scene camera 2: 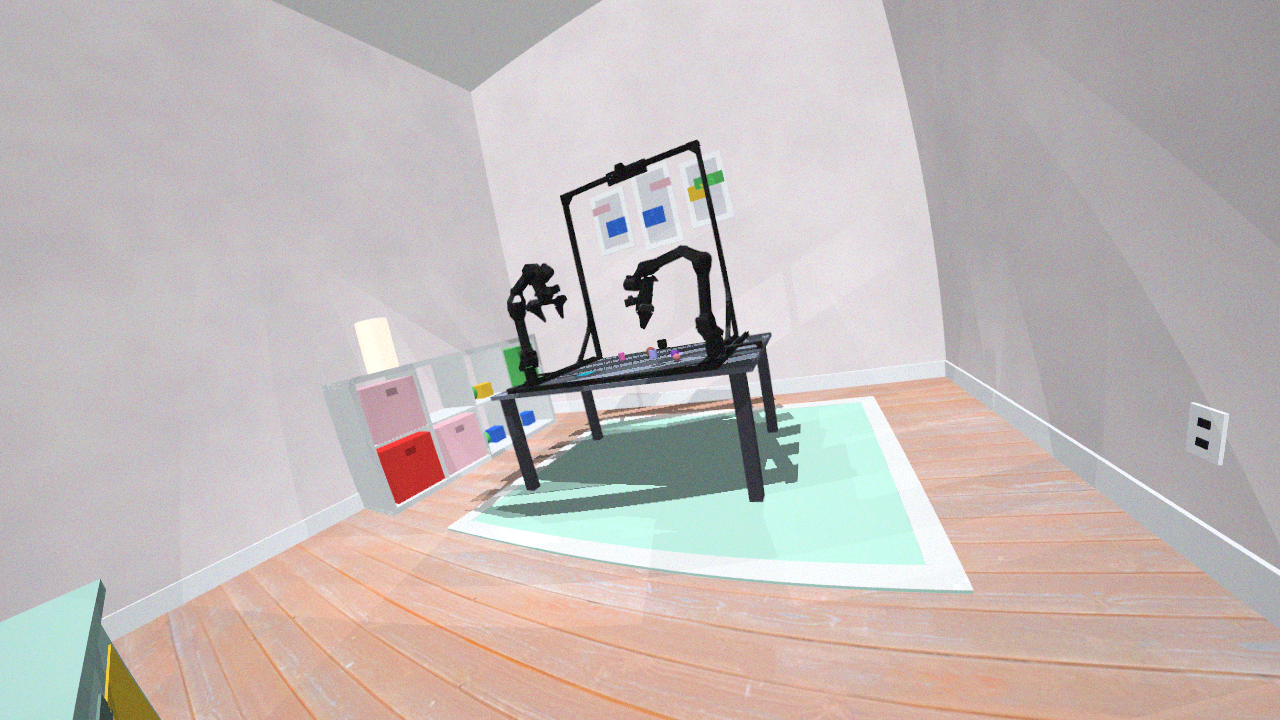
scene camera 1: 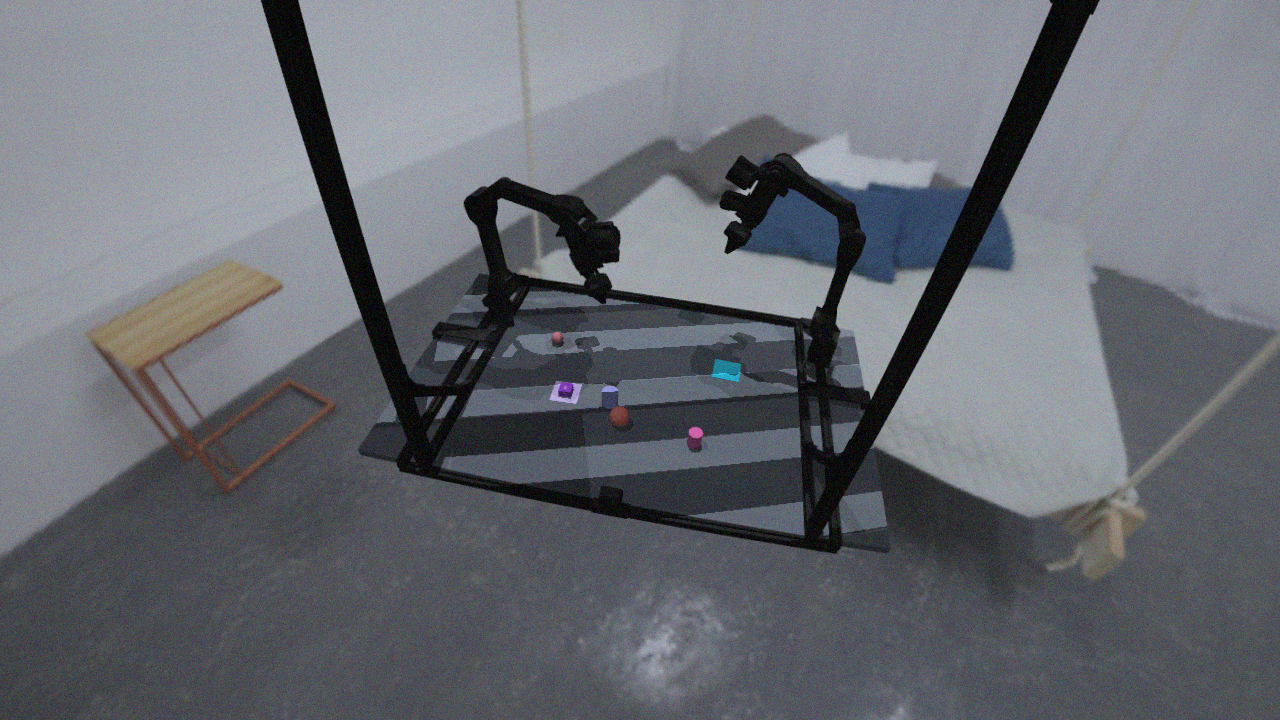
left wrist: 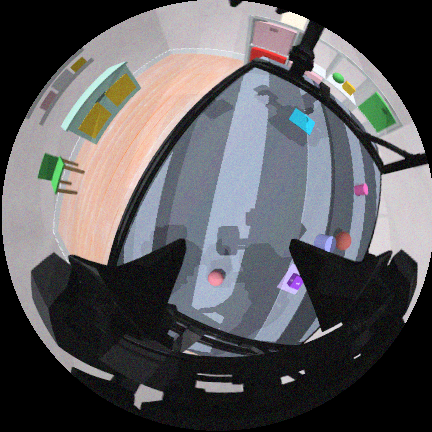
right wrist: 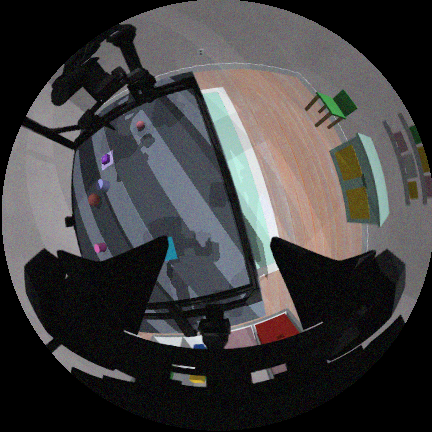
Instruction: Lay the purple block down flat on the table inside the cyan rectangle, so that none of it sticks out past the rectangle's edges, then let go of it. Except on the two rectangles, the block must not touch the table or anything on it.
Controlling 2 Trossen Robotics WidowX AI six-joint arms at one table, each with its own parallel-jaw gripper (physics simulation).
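Frame: origin at the left arm's base, x right, y ahead, z up, level; metres.
Where they show: left gripper, fingertip midpoint: point(scene camera 2: 642, 328) point(left wrist: 239, 244) point(right wrist: 126, 116); right gripper, fingertip midpoint: point(scene camera 2: 554, 320) point(scene camera 1: 731, 245) point(right wrist: 220, 241); left arm's base, origin of the base link: point(scene camera 2: 716, 353) point(scene camera 1: 501, 316) point(left wrist: 163, 315) point(right wrist: 150, 94); right arm's base, origin of the base link: point(scene camera 2: 532, 380) point(scene camera 1: 819, 357) point(left wrist: 294, 74) point(right wrist: 214, 310).
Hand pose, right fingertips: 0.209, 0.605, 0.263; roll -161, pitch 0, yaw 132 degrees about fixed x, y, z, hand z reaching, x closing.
Note:
Each offset is from my right fingertips to the centre of the thing, as dx, dy, dz. "spot": to the spot under its first point.
The small purple block {+0.127, -0.500, -0.273} point(scene camera 1: 565, 389) point(left wrist: 295, 281) point(right wrist: 105, 159) rests on the pale lavender rectangle {spot: +0.124, -0.468, -0.281} point(scene camera 1: 577, 388) point(left wrist: 285, 286) point(right wrist: 111, 160), with bare rectangle showing around it. The flat cyan rectangle {spot: +0.170, -0.055, -0.281} point(scene camera 1: 726, 367) point(left wrist: 302, 120) point(right wrist: 171, 250) lies toward the right arm's side with no block on it; a finger hides part of it in the right wrist view. My left gripper point(scene camera 1: 599, 288) point(scene camera 2: 644, 317) point(left wrist: 239, 244) is open and empty, above the table, behind the block in scene camera 1. My right gripper point(scene camera 1: 729, 219) point(scene camera 2: 548, 313) point(right wrist: 220, 241) is open and empty, high above the table.
A blue-violet cylinder {+0.196, -0.404, -0.262} point(scene camera 1: 609, 397) point(left wrist: 325, 242) point(right wrist: 103, 184) stands close beside the lavender rectangle, with a red-brown ball {+0.267, -0.403, -0.257} point(scene camera 1: 619, 416) point(right wrist: 94, 199) near it. A magenta cylinder {+0.383, -0.255, -0.262} point(scene camera 1: 695, 437) point(left wrist: 361, 189) and a pink ball {-0.070, -0.471, -0.266} point(scene camera 1: 556, 338) point(left wrist: 215, 277) point(right wrist: 140, 125) are farther off. A black frame surrounds the work area.

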